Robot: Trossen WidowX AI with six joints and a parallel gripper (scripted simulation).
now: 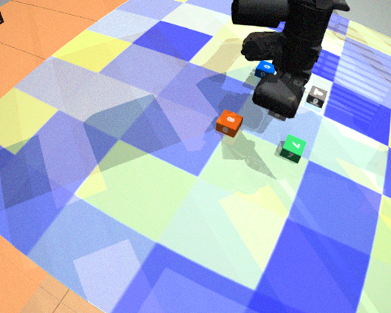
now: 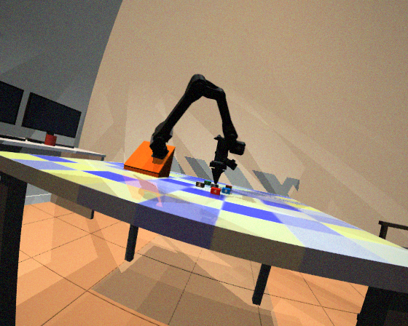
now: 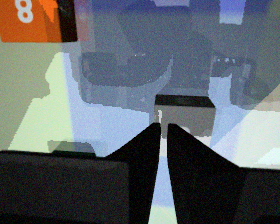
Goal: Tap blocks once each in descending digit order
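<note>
The blue 0 block is 60 mm ahead of my gripper tip, 90 mm to the right of it and 10 mm below it. Round my gripper tip: dark block: 50 mm behind, 80 mm to the right, 10 mm below; then green 7 block: 50 mm behind, 60 mm to the left, 10 mm below; then orange 8 block: 60 mm ahead, 70 mm to the left, 10 mm below.
</note>
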